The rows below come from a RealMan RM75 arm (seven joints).
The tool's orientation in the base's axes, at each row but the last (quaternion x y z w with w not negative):
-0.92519, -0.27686, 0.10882, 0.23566
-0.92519, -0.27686, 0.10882, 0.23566
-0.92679, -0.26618, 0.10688, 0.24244
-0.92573, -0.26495, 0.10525, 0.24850
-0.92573, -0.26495, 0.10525, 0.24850
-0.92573, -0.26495, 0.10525, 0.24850
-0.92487, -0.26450, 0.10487, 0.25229
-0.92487, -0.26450, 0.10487, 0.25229
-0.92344, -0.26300, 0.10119, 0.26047
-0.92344, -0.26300, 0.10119, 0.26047
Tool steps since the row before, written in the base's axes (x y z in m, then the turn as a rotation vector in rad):
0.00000, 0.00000, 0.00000, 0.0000, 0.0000, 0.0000
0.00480, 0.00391, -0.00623, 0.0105, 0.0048, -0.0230
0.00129, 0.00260, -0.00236, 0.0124, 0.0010, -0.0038
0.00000, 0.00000, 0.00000, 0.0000, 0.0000, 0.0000
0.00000, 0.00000, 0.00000, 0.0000, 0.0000, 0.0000
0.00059, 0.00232, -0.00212, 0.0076, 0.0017, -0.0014
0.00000, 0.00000, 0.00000, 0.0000, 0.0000, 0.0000
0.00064, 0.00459, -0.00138, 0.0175, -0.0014, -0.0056
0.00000, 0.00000, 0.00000, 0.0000, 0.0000, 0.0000
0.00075, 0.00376, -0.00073, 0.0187, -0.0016, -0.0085
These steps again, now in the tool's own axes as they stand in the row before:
0.00000, 0.00000, 0.00000, 0.0000, 0.0000, 0.0000
0.00660, 0.00243, 0.00527, 0.0130, 0.0127, 0.0182
0.00266, -0.00016, 0.00263, 0.0112, 0.0067, -0.0004
0.00000, 0.00000, 0.00000, 0.0000, 0.0000, 0.0000
0.00000, 0.00000, 0.00000, 0.0000, 0.0000, 0.0000
0.00189, -0.00036, 0.00256, 0.0074, 0.0028, -0.0006
0.00000, 0.00000, 0.00000, 0.0000, 0.0000, 0.0000
0.00311, -0.00236, 0.00285, 0.0142, 0.0116, -0.0015
0.00000, 0.00000, 0.00000, 0.0000, 0.0000, 0.0000
0.00269, -0.00201, 0.00198, 0.0153, 0.0138, 0.0004

